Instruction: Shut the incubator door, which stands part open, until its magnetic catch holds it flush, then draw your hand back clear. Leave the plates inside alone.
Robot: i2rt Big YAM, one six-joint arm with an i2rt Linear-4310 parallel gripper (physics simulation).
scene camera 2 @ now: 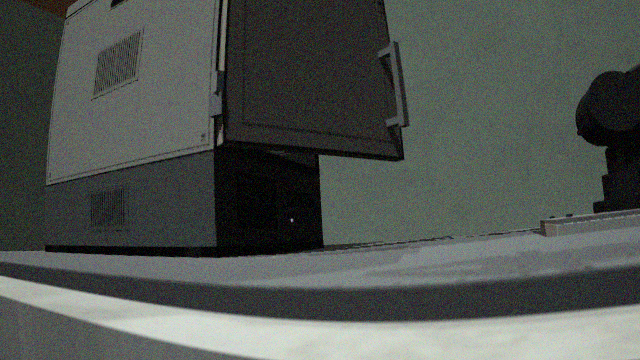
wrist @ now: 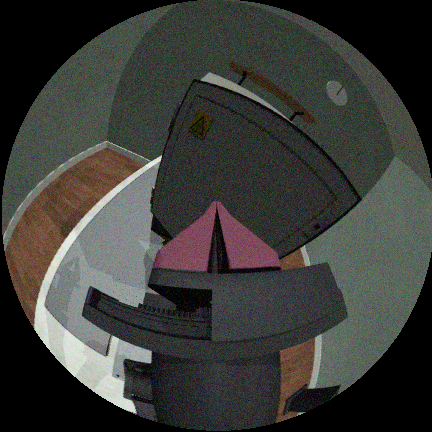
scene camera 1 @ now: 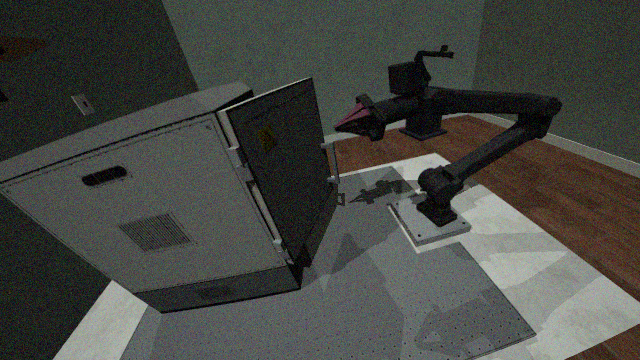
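Pixels of known places: gripper, fingertip midpoint: [wrist: 215, 206] [scene camera 1: 334, 128]; arm's base, link origin: [scene camera 2: 637, 208] [wrist: 143, 372] [scene camera 1: 435, 212].
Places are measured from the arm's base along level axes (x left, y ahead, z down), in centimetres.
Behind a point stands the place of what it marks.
Note:
The incubator [scene camera 1: 165, 190] @[x 2.9, y 68.0, z -40.0 cm] [scene camera 2: 135, 100] @[x 2.5, y 70.1, z -22.3 cm] is a pale box on a dark base. Its dark door [scene camera 1: 285, 165] @[x -1.4, y 46.0, z -35.2 cm] [scene camera 2: 305, 75] @[x -4.0, y 43.8, z -23.3 cm] [wrist: 240, 170] @[x -7.5, y 41.0, z -40.4 cm] stands part open, hinged at the near front edge, with a yellow warning label [scene camera 1: 267, 138] @[x 0.8, y 47.6, z -42.6 cm] [wrist: 201, 124] @[x 0.3, y 47.2, z -42.7 cm] on its outer face. A grey bar handle [scene camera 1: 335, 162] @[x -13.8, y 30.9, z -25.1 cm] [scene camera 2: 400, 85] @[x -13.8, y 30.8, z -23.5 cm] stands at the door's free edge. My gripper [scene camera 1: 337, 130] @[x -4.0, y 32.8, z -39.1 cm] [wrist: 215, 206] @[x -4.0, y 32.8, z -39.1 cm] is shut and empty, its pink fingertips together. In scene camera 1 it is level with the upper door, to the right of the free edge, and appears apart from the door. The plates inside are hidden.
My arm's base plate [scene camera 1: 440, 235] @[x 8.4, y 6.0, z 0.3 cm] [scene camera 2: 590, 222] @[x 7.6, y 10.4, z 0.8 cm] is on the grey perforated board [scene camera 1: 360, 310] @[x 17.2, y 39.9, z 1.7 cm] to the right of the incubator. A dark monitor-like object on a stand [scene camera 1: 423, 122] is behind the arm. A brown wall shelf [wrist: 275, 91] is beyond the incubator.

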